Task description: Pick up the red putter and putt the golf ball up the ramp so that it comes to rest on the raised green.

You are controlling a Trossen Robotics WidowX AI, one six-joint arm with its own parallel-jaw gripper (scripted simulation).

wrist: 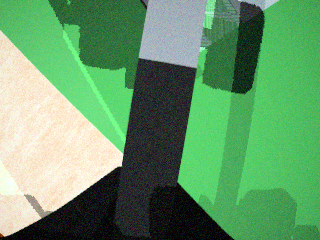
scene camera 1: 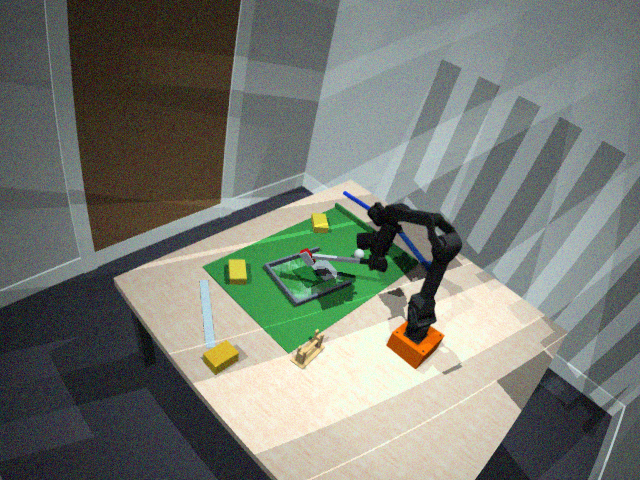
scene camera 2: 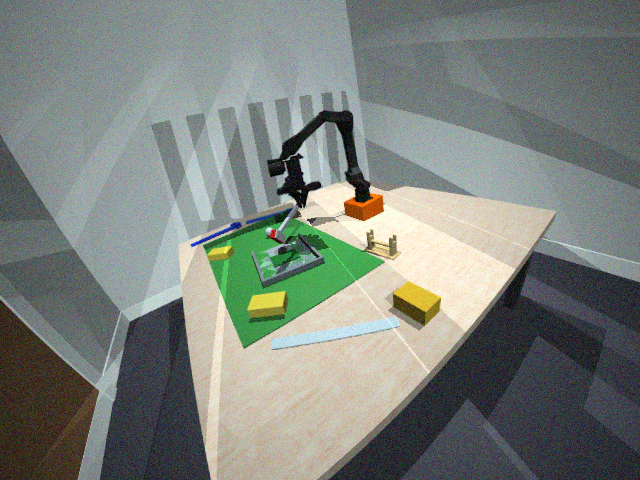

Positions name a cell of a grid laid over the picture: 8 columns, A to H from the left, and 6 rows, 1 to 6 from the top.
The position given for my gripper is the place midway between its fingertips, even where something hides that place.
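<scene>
I can see my own gripper in scene camera 1 (E4) and in scene camera 2 (D3), and it is there in the wrist view (D5) too.
</scene>
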